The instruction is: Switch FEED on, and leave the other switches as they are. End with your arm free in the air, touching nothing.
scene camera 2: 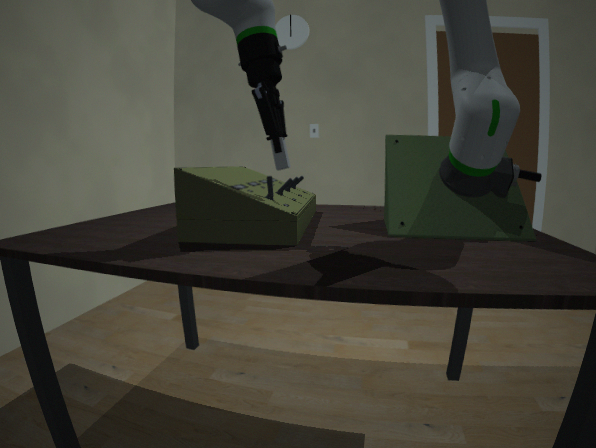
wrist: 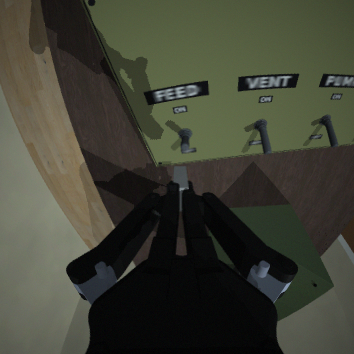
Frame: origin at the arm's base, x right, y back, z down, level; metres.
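Where they show: gripper, fingertip midpoint: [scene camera 2: 283,168] [wrist: 179,175]; arm's base, link origin: [scene camera 2: 466,175].
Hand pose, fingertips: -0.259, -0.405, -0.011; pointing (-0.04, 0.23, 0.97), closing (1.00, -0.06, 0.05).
Each offset is from my fingertips to the top centre of the thing, as dx, dy, dz. Level surfaces: height alone.
The sloped green console [scene camera 2: 235,225] [wrist: 215,40] stands on the table. In the wrist view, the FEED lever @[+0.004, -0.034, +0.015] [scene camera 2: 270,187] [wrist: 185,139] is below the FEED label @[-0.013, -0.101, +0.035] [wrist: 176,92] and its ON mark. In the scene view it stands nearly upright, while the other levers @[+0.240, -0.077, +0.024] [scene camera 2: 290,185] lean to the right, away from the panel's high end. In the wrist view, the VENT lever @[+0.123, -0.049, +0.024] [wrist: 265,137] and the PUMP lever [wrist: 330,131] point down the picture. My gripper [scene camera 2: 283,167] [wrist: 179,175] is shut and empty. Its tips hang in the air above the levers, apart from them.
A second, darker green box [scene camera 2: 410,190] [wrist: 270,235] stands on the table @[dz +0.152] [scene camera 2: 240,265] [wrist: 75,105] to the right in the scene view. The arm's white elbow part [scene camera 2: 482,115] is in front of it. A brown door [scene camera 2: 520,100] is in the back wall.
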